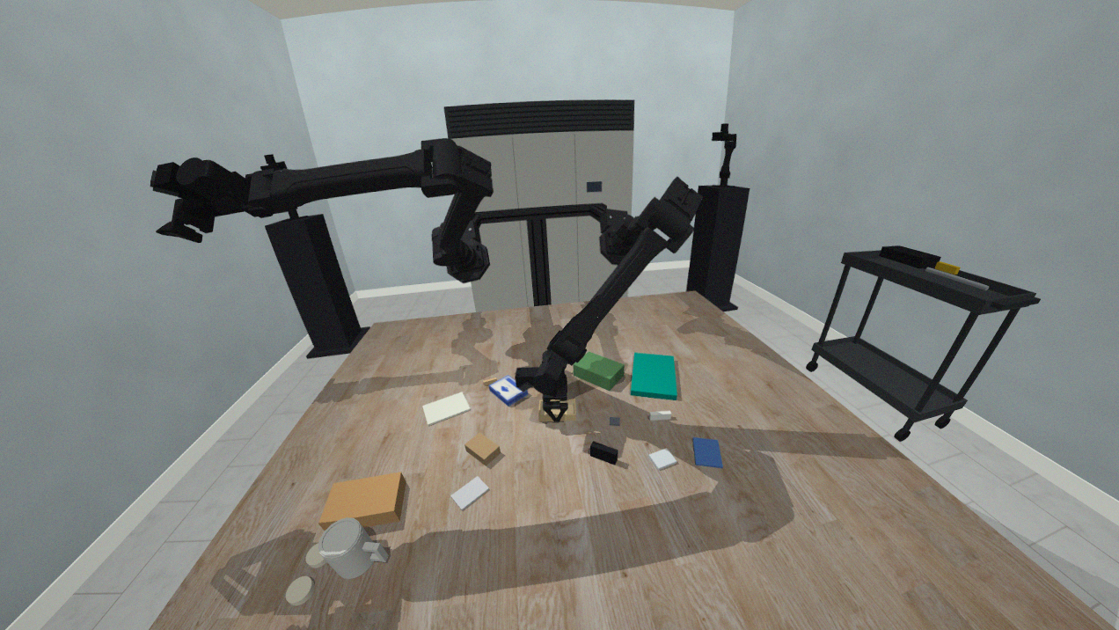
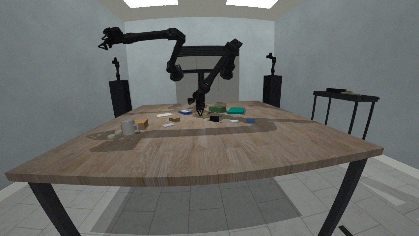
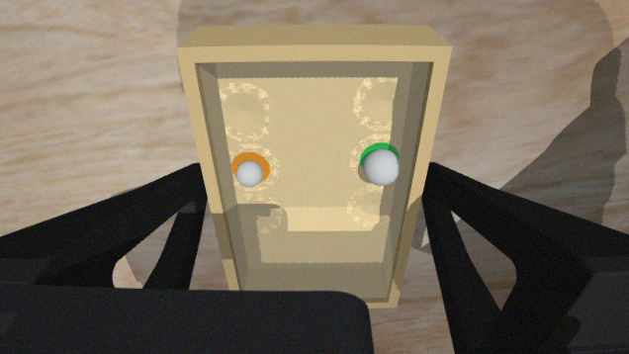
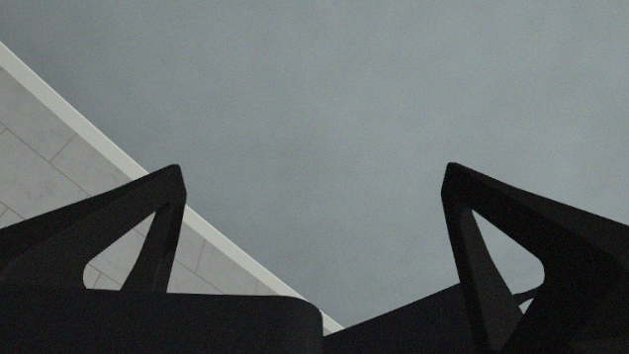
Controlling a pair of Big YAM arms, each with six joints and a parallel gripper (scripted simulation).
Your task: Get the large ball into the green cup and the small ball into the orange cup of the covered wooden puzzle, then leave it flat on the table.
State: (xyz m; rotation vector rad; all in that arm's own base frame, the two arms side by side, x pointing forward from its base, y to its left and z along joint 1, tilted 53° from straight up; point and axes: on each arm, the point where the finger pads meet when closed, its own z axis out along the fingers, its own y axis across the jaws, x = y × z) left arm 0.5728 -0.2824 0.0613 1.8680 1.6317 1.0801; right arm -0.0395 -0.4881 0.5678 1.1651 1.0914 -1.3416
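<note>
My left hand is 10 mm above the covered wooden puzzle. Also, from my left hand: green block: 170 mm to the left, 140 mm behind, 10 mm above; then black block: 190 mm ahead, 80 mm to the left, 10 mm above; then tan block: 220 mm to the right, 100 mm ahead.
</note>
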